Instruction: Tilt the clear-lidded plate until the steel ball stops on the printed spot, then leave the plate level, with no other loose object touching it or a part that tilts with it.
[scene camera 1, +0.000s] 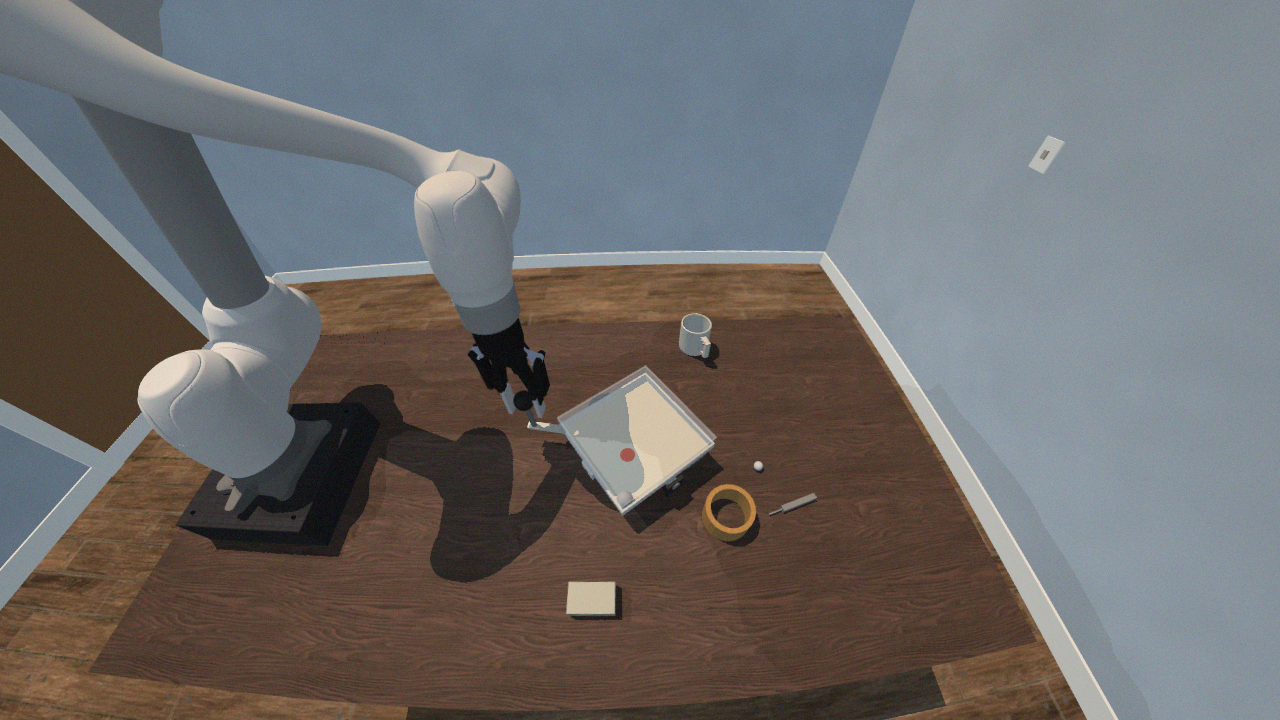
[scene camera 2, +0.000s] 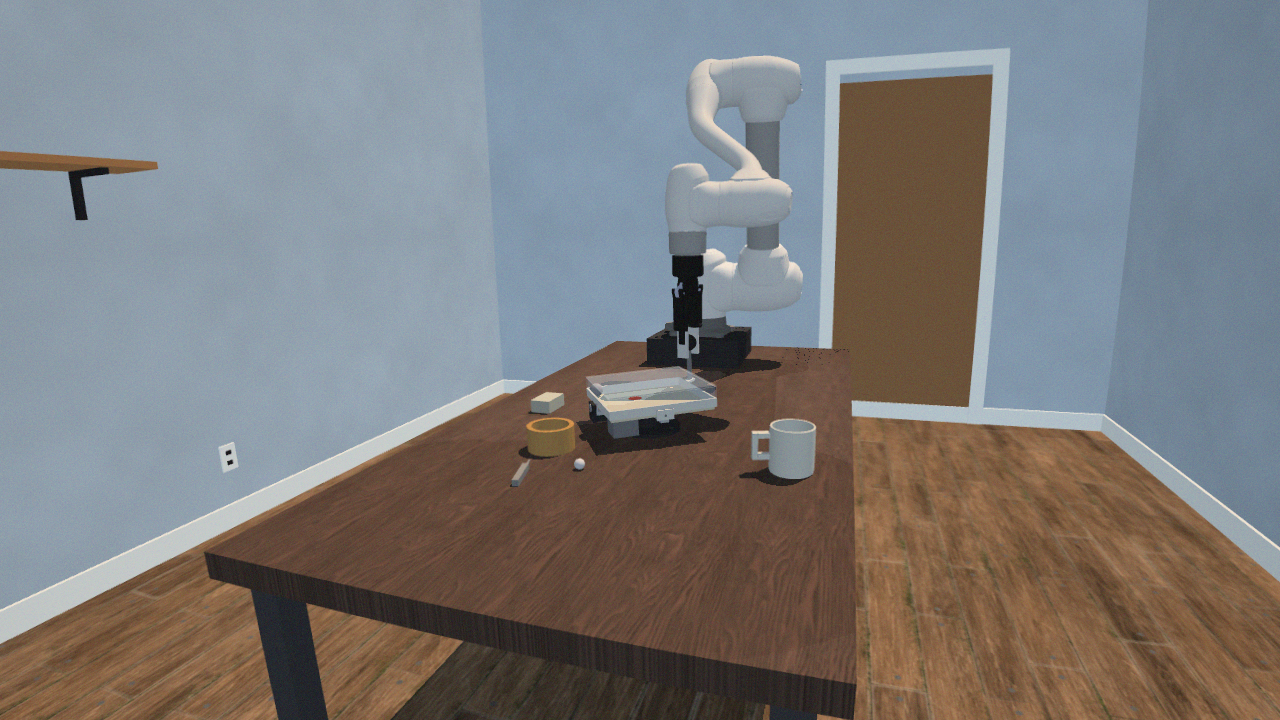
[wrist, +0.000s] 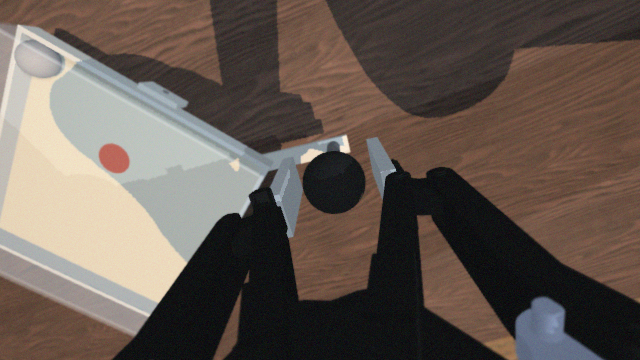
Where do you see a white mug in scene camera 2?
At 791, 455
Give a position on a clear-lidded plate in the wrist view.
116, 187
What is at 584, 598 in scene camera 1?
A block.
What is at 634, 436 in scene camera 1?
A clear-lidded plate.
